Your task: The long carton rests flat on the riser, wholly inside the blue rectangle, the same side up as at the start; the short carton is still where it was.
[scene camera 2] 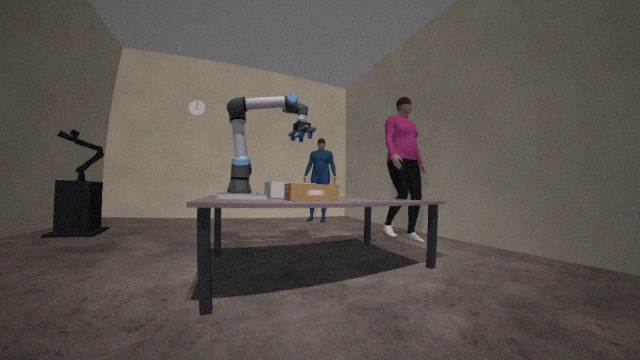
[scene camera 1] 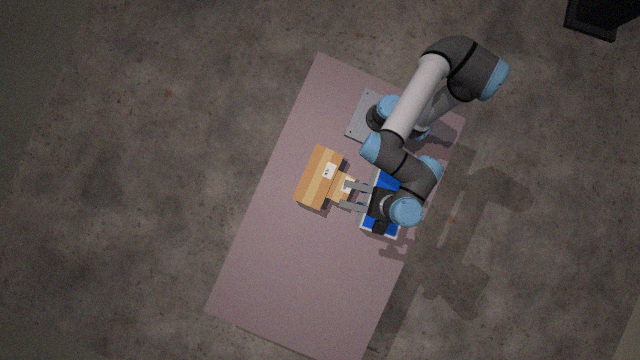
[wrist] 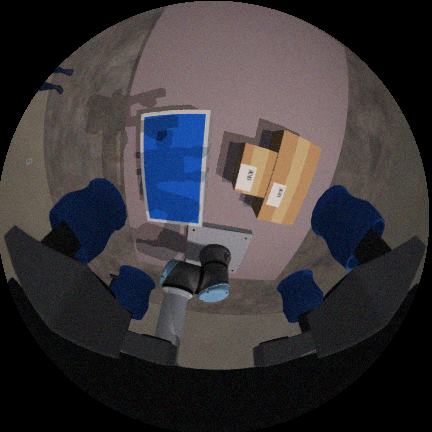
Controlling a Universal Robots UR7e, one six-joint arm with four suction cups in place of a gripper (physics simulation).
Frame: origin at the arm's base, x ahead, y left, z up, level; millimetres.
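Seen in the pictures: hand, tool point: (scene camera 2: 301, 139) (wrist: 218, 258); arm's base, link origin: (scene camera 2: 239, 193) (scene camera 1: 379, 118) (wrist: 214, 255).
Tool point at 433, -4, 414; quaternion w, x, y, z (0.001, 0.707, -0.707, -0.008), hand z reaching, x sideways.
Pixels of each thing's top centre, then the offset from my tool point to it, as dx, dy, dz. Level surfaces: height alone.
- long carton, top centre: (wrist: 291, 182) (scene camera 1: 318, 177) (scene camera 2: 311, 184) -39, -239, -346
- short carton, top centre: (wrist: 255, 171) (scene camera 1: 341, 187) -16, -111, -346
- pale riser, top centre: (wrist: 170, 171) (scene camera 1: 389, 200) (scene camera 2: 289, 182) -17, +138, -327
- blue rectangle, top centre: (wrist: 170, 171) (scene camera 1: 389, 200) -17, +138, -327
- table, surface height: dz -447
The long carton (scene camera 1: 312, 175) (scene camera 2: 300, 192) (wrist: 301, 175), brown with a paler tape strip and white label, lies flat on the table. The short carton (scene camera 1: 338, 190) (wrist: 264, 172), also labelled, lies close along its side, on the side towards the riser; any gap is too small to tell. The pale riser (scene camera 1: 374, 179) (scene camera 2: 274, 189) (wrist: 204, 165) stands apart from both, with the blue rectangle (scene camera 1: 388, 180) (wrist: 172, 192) on top and no carton on it. My gripper (scene camera 1: 372, 199) (scene camera 2: 301, 135) (wrist: 217, 257), with four blue suction cups, is open, holds nothing and hangs high above the riser's area.
The arm's grey base plate (scene camera 1: 356, 125) (scene camera 2: 225, 196) (wrist: 240, 240) is on the table (scene camera 1: 290, 260) (scene camera 2: 390, 202) (wrist: 240, 65). Two people (scene camera 2: 404, 135) (scene camera 2: 321, 162) stand beyond it. A black pedestal (scene camera 2: 77, 207) with a small arm stands at the left in scene camera 2.
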